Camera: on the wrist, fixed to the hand. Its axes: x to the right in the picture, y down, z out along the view.
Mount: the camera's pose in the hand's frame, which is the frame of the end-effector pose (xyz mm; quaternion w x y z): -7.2 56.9 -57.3 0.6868 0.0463 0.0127 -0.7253
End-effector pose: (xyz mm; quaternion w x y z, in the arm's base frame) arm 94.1 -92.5 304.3 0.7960 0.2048 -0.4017 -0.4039
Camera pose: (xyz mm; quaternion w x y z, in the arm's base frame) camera 164.9 -53.0 303.9 0.2493 0.4740 -0.1359 -0.8335
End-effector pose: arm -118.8 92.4 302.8 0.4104 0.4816 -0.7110 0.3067
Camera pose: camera -154.1 163.0 321.4 0.4910 0.8616 -0.1196 -0.0480
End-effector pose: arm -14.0 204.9 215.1 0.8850 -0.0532 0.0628 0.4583
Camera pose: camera -68.2 223.1 157.6 0.9418 -0.0469 0.0370 -0.3307
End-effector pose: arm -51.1 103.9 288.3 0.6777 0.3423 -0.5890 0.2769
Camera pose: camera -61.6 184.2 284.9 0.6579 0.6901 -0.1348 -0.2697
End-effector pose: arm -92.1 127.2 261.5 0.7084 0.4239 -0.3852 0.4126
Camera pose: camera -135.3 195.0 251.4 0.7710 0.5980 0.0710 -0.2072
